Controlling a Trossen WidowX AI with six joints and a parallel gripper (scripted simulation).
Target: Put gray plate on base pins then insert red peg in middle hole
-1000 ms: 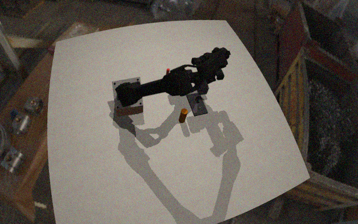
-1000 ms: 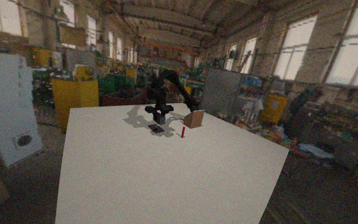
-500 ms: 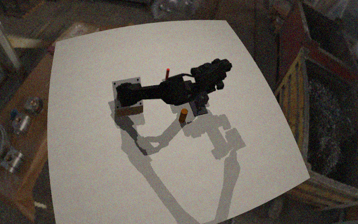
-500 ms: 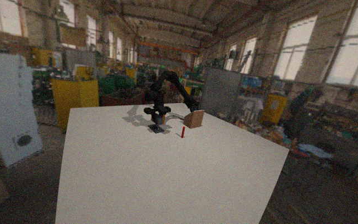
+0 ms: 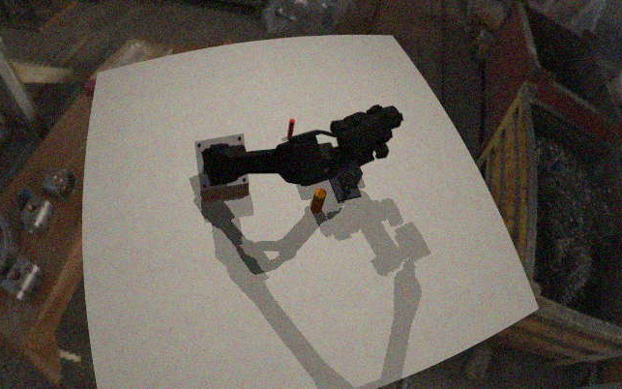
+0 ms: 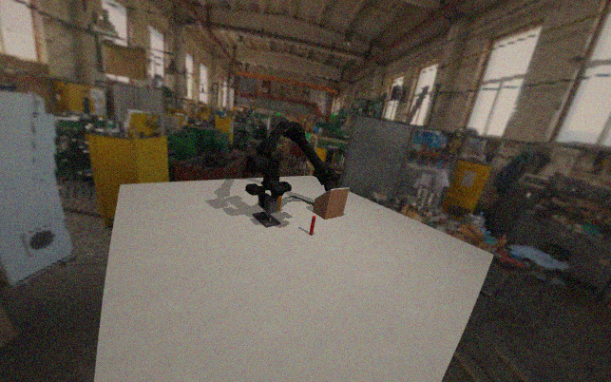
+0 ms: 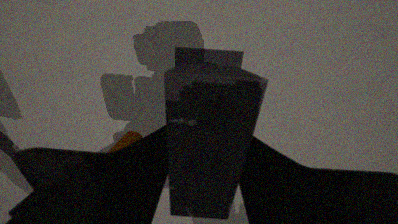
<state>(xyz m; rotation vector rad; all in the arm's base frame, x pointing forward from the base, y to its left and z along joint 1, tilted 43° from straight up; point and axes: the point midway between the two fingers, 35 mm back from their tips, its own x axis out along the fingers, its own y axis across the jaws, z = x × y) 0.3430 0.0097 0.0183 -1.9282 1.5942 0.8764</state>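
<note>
The gray base is 50 mm below my gripper tip. Also, from my gripper tip: orange cylinder (90 mm behind, 80 mm to the right, 20 mm below); then gray plate (30 mm above); then red peg (130 mm behind, 160 mm to the left, 20 mm below).
</note>
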